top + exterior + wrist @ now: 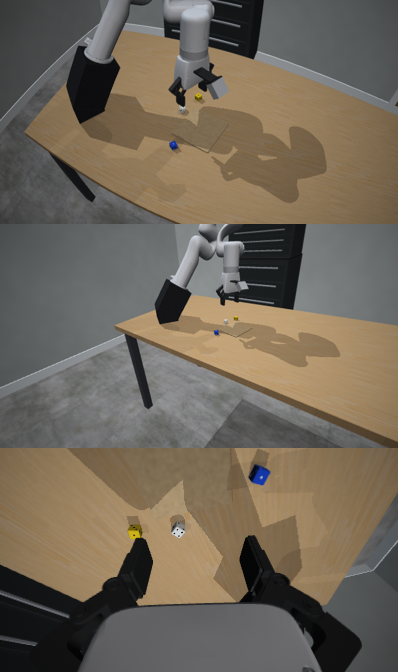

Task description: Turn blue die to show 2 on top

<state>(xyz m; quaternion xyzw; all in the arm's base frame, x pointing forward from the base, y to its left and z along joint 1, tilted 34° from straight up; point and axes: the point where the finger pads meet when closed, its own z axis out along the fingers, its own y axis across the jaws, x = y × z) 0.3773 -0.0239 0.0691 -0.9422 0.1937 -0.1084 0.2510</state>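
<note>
My gripper is now 15 cm above the blue die, 10 cm to the left of it and 2 cm past it. The rest, counted from my hand: white die: 15 cm below, 6 cm behind, 5 cm to the left; yellow die: 15 cm below, 13 cm to the left, 4 cm behind; mat: 15 cm below, 3 cm ahead.
</note>
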